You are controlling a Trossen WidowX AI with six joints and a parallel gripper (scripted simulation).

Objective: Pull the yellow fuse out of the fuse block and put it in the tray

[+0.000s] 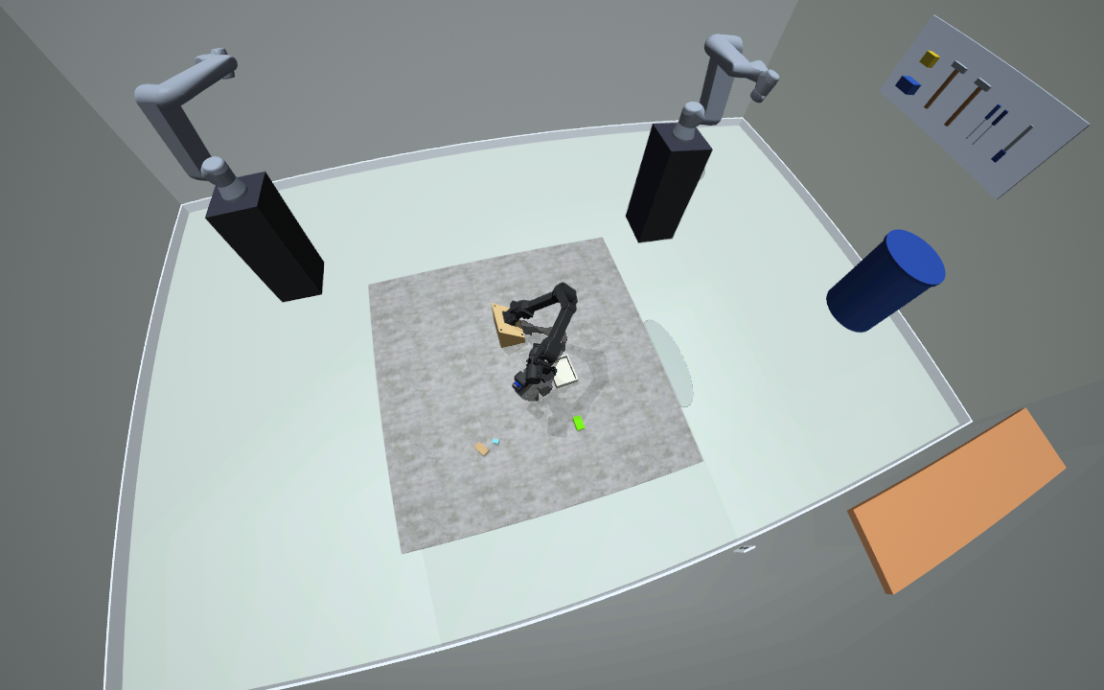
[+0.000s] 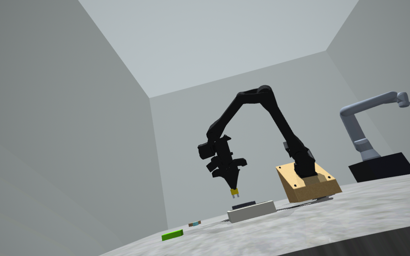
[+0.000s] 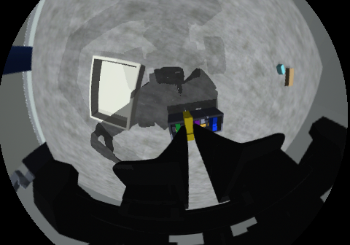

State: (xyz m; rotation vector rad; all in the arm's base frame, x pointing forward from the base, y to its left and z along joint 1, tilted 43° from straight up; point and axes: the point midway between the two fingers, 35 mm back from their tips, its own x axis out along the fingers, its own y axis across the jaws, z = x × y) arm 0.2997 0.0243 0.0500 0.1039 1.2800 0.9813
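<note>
Now: gripper tip 140 mm to the right of the white tray, 90 mm above it and 30 mm past it. The rest, counted from my gripper tip: yellow fuse: 10 mm below; cyan piece: 220 mm ahead, 210 mm to the right, 90 mm below.
</note>
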